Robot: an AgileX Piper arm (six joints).
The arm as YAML. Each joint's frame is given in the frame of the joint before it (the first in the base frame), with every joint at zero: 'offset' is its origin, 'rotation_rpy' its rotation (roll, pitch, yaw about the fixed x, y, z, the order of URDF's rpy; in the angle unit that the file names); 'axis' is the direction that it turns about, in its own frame. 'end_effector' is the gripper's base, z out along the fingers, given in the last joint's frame.
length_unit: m
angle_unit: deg
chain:
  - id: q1
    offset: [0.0, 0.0, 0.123]
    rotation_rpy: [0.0, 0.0, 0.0]
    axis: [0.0, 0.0, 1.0]
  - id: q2
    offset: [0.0, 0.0, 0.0]
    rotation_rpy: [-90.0, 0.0, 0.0]
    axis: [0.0, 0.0, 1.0]
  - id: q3
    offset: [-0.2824, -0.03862, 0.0]
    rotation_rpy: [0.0, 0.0, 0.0]
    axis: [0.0, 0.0, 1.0]
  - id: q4
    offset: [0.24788, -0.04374, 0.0]
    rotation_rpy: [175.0, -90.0, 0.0]
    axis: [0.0, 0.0, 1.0]
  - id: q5
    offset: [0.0, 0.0, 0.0]
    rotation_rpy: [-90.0, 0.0, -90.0]
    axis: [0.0, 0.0, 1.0]
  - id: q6
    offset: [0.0, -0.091, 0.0]
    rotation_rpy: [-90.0, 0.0, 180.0]
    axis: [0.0, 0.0, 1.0]
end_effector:
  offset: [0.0, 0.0, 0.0]
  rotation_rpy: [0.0, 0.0, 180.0]
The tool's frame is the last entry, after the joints.
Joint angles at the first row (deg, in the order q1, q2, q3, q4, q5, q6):
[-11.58 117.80 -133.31 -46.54 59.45 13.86]
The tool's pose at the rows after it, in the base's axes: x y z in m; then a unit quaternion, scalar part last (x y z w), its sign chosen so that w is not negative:
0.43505, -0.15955, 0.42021, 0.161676, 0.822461, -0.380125, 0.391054
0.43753, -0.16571, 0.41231, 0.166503, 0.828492, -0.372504, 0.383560
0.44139, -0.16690, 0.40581, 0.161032, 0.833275, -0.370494, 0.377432
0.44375, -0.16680, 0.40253, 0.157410, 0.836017, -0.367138, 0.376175
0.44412, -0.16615, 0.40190, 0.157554, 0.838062, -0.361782, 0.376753
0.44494, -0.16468, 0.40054, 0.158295, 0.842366, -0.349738, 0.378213
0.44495, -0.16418, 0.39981, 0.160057, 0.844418, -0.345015, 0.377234
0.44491, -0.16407, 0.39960, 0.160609, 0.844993, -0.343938, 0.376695
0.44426, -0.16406, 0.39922, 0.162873, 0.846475, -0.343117, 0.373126
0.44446, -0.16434, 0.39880, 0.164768, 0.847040, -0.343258, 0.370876
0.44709, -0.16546, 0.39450, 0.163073, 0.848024, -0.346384, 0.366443
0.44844, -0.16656, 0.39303, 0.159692, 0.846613, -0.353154, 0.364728
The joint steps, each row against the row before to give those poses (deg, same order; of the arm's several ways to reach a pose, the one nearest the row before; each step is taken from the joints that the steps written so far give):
[-1.65 0.89 0.00 1.39 0.34 0.00]
[-0.83 0.83 0.00 1.33 0.00 -0.16]
[-0.10 0.76 0.00 0.51 -0.15 -0.63]
[0.00 0.37 0.00 0.53 -0.26 -0.36]
[0.00 0.00 0.00 0.72 0.00 -0.13]
[0.00 0.00 0.00 1.58 0.00 -0.23]
[0.00 0.00 0.00 0.59 0.24 0.00]
[0.00 0.00 0.00 0.14 0.09 0.00]
[0.00 0.00 -0.05 0.11 0.55 0.00]
[0.00 0.23 -0.38 0.00 0.44 0.00]
[0.00 0.64 -0.11 -0.41 0.00 0.00]
[0.00 0.35 -0.10 -0.80 -0.21 -0.12]

